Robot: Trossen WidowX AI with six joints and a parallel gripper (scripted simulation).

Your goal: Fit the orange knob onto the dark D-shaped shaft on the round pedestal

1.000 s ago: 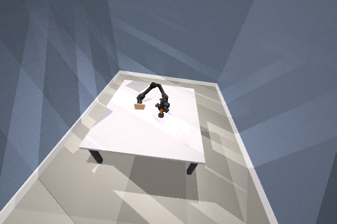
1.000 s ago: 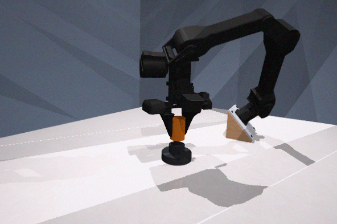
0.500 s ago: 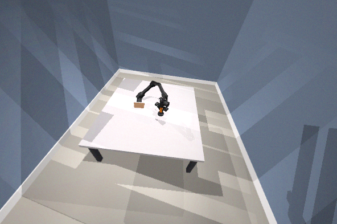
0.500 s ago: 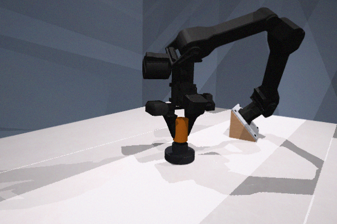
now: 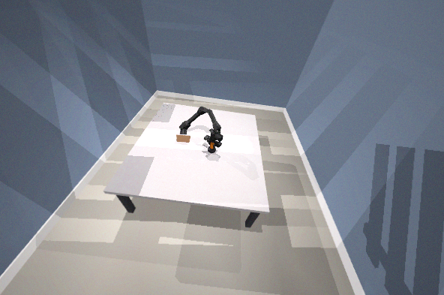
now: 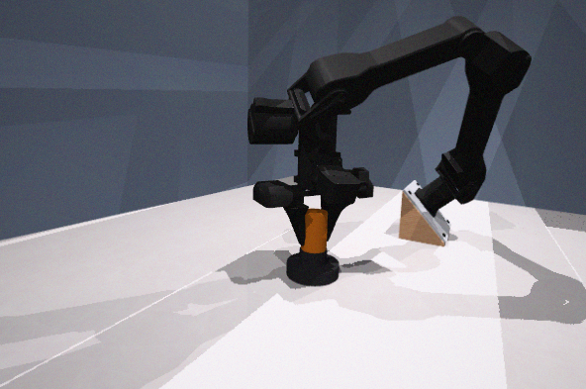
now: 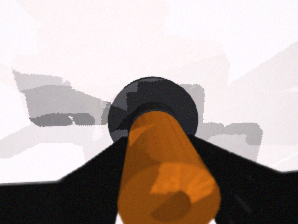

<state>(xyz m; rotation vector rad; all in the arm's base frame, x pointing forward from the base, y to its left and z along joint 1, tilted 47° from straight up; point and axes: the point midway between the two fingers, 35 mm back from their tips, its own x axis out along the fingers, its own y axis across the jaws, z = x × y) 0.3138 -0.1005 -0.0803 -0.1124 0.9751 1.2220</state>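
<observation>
The orange knob lies 20 mm above my gripper tip.
</observation>
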